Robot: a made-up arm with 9 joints. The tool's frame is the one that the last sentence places.
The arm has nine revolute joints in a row. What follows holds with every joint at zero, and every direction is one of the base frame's.
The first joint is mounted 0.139 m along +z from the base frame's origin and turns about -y.
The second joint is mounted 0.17 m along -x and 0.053 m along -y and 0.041 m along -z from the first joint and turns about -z.
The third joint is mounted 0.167 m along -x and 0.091 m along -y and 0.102 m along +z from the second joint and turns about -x.
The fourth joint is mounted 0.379 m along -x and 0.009 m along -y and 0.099 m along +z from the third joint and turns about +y.
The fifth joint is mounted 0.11 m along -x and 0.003 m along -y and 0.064 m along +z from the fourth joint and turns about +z.
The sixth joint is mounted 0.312 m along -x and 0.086 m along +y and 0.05 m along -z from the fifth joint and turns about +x.
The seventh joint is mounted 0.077 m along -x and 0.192 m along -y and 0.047 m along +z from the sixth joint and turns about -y.
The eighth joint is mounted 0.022 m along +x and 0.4 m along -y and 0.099 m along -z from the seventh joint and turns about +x.
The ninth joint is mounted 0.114 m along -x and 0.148 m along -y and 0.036 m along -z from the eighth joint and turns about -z.
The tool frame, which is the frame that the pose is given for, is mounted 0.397 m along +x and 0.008 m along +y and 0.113 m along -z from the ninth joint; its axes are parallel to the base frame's.
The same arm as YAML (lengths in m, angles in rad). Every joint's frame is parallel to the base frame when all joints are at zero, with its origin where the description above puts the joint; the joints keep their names.
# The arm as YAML. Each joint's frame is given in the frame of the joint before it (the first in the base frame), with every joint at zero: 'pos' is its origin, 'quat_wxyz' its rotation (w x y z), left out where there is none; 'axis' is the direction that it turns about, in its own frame. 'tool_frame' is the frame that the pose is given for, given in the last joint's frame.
length_unit: m
angle_unit: rad
joints:
  - joint: joint 1
    pos: [0.0, 0.0, 0.139]
    axis: [0.0, -1.0, 0.0]
  - joint: joint 2
    pos: [-0.17, -0.053, -0.041]
    axis: [0.0, 0.0, -1.0]
  - joint: joint 3
    pos: [-0.167, -0.091, 0.102]
    axis: [-1.0, 0.0, 0.0]
  - joint: joint 4
    pos: [-0.379, -0.009, 0.099]
    axis: [0.0, 1.0, 0.0]
  - joint: joint 5
    pos: [-0.11, -0.003, 0.064]
    axis: [0.0, 0.0, 1.0]
  - joint: joint 6
    pos: [-0.312, 0.086, -0.05]
    axis: [1.0, 0.0, 0.0]
  - joint: joint 7
    pos: [-0.077, -0.192, 0.047]
    axis: [0.0, -1.0, 0.0]
  - joint: joint 8
    pos: [0.022, -0.4, -0.099]
    axis: [1.0, 0.0, 0.0]
  - joint: joint 9
    pos: [-0.114, -0.148, -0.036]
    axis: [0.0, 0.0, -1.0]
tool_frame:
  pos: [0.397, 0.008, -0.113]

